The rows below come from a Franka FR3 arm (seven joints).
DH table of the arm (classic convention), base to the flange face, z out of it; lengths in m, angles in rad. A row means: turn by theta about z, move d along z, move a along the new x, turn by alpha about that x. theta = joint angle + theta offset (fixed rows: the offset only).
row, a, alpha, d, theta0
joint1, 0, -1.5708, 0.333, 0
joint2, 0, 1.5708, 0, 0
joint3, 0.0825, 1.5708, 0.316, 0
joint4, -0.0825, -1.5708, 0, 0
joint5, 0, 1.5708, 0.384, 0
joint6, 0.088, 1.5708, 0, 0
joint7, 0, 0, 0.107, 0
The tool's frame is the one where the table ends.
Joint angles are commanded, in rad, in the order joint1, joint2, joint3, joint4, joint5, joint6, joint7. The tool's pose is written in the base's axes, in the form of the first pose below.
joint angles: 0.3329 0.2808 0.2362 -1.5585 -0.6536 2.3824 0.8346
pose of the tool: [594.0, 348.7, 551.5, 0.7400, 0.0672, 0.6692, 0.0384, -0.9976, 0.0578]
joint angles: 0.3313 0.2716 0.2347 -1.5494 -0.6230 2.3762 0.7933
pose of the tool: [593.6, 346.1, 561.6, 0.7415, 0.0785, 0.6663, 0.0547, -0.9969, 0.0566]
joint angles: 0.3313 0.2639 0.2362 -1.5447 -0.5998 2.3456 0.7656
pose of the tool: [591.7, 343.9, 565.7, 0.7554, 0.0867, 0.6495, 0.0570, -0.9961, 0.0666]
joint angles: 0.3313 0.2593 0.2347 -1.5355 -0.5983 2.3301 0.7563
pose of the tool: [591.7, 341.5, 571.8, 0.7550, 0.0893, 0.6496, 0.0539, -0.9958, 0.0742]
